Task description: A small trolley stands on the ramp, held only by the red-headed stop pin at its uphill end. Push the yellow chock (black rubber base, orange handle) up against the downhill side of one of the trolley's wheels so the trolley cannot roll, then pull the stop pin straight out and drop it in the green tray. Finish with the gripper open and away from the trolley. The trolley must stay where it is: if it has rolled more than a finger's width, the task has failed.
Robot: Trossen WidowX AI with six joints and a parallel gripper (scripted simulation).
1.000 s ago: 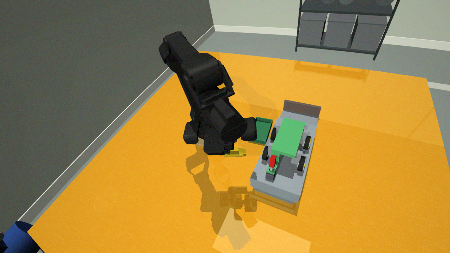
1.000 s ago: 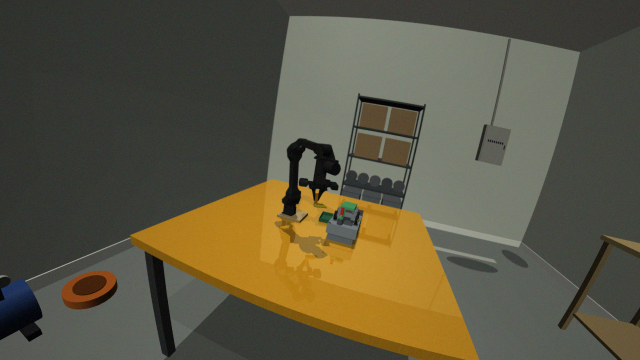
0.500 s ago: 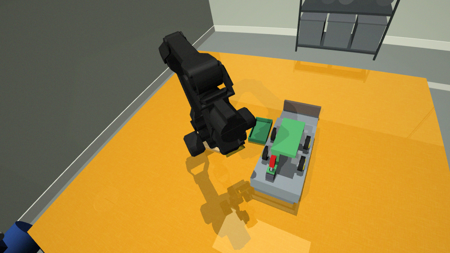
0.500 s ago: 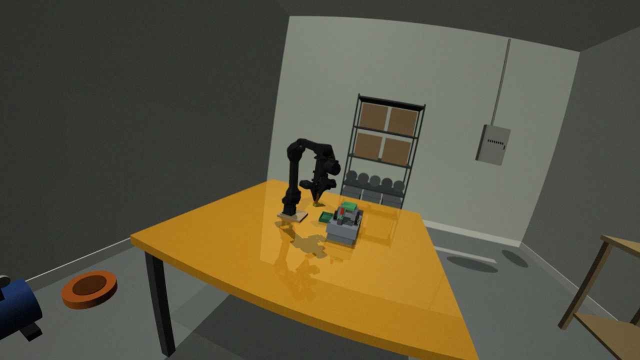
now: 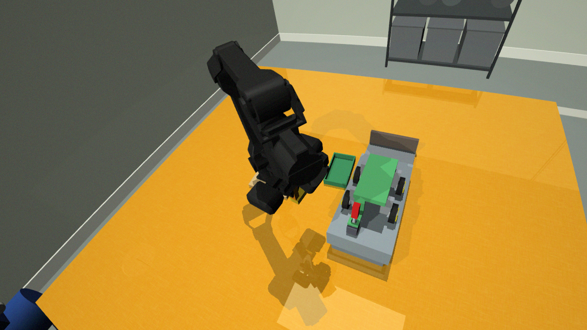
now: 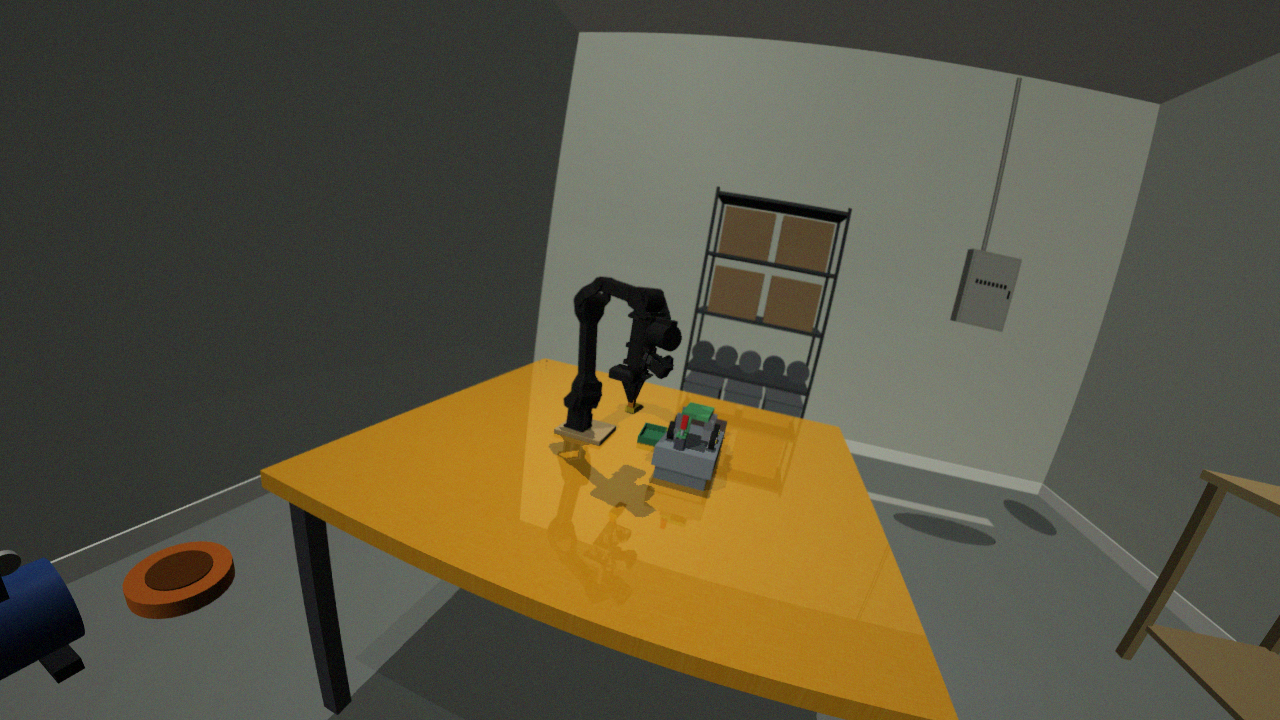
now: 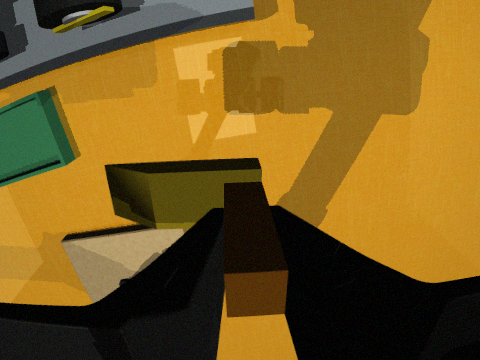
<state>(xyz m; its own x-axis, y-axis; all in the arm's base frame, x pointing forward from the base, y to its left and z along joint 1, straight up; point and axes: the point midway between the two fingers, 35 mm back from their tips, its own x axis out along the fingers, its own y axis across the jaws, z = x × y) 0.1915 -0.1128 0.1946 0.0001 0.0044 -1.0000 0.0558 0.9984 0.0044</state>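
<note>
Now: gripper tip 20 mm to the right of the yellow chock and 10 mm above it. From my gripper tip the other things lie so: grey ramp: 140 mm ahead, 130 mm to the left, 130 mm below; then red-headed stop pin: 130 mm ahead, 30 mm to the left, 50 mm below; then green-topped trolley: 150 mm ahead, 130 mm to the left, 60 mm below.
</note>
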